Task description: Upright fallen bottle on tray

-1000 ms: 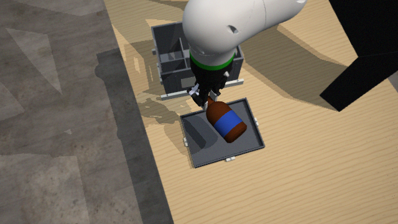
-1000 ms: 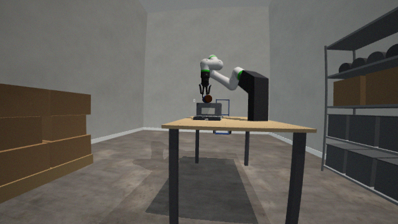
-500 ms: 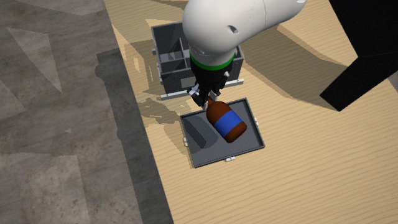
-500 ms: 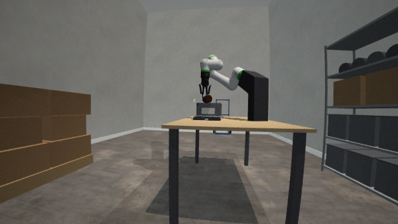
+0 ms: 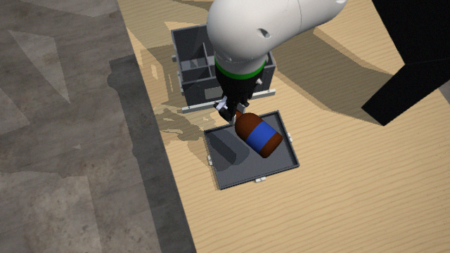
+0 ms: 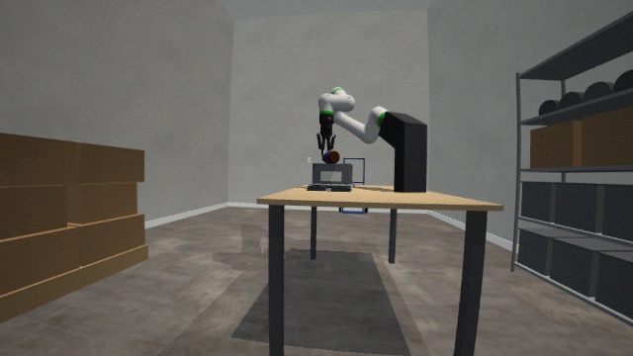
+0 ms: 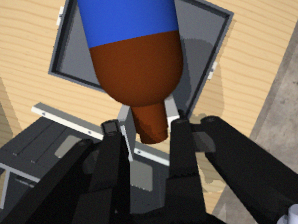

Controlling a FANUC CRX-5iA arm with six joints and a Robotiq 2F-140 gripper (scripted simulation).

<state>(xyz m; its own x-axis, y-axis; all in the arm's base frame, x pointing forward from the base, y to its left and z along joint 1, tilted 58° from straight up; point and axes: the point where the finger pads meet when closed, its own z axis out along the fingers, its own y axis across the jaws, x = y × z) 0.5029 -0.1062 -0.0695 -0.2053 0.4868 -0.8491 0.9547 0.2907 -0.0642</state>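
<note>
Right now the bottle is 1 cm behind my hand, 5 cm to the left of it and 2 cm below it. From my hand the other things lie so: dark grey crate: 10 cm behind, 20 cm to the right, 14 cm below; tray: 2 cm behind, 6 cm to the left, 21 cm below.
</note>
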